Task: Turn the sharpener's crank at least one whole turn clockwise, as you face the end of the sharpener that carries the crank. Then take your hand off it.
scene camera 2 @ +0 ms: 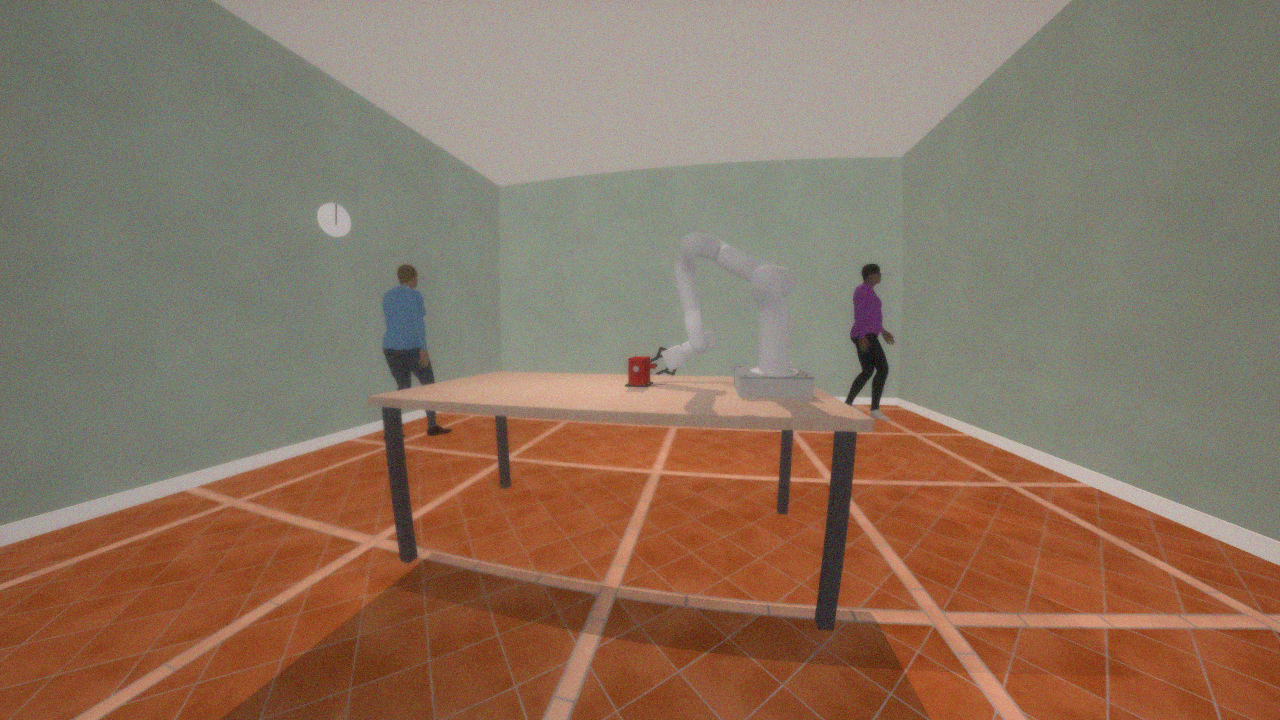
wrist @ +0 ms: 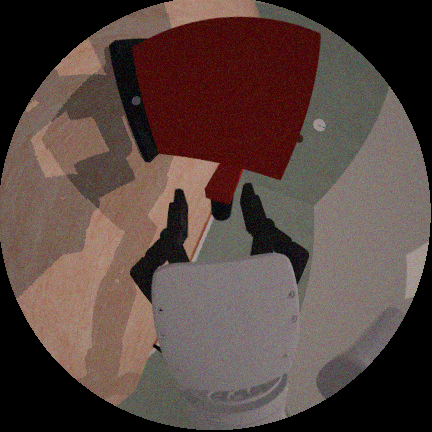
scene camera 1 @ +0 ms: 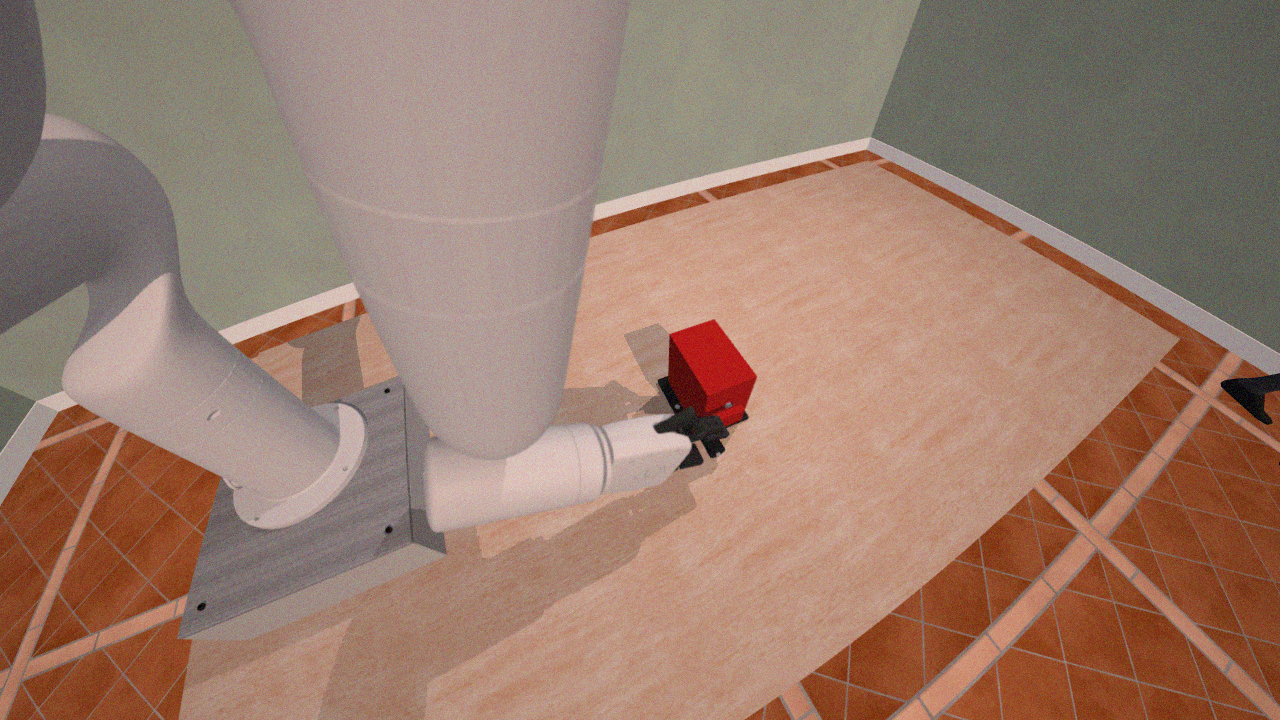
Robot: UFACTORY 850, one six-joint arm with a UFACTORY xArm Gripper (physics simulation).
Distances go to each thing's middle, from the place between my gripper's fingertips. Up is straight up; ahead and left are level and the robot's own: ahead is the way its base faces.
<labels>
I see my gripper 6 cm to the right of the red sharpener (scene camera 1: 706, 371), 6 cm short of it and 1 cm above it.
</labels>
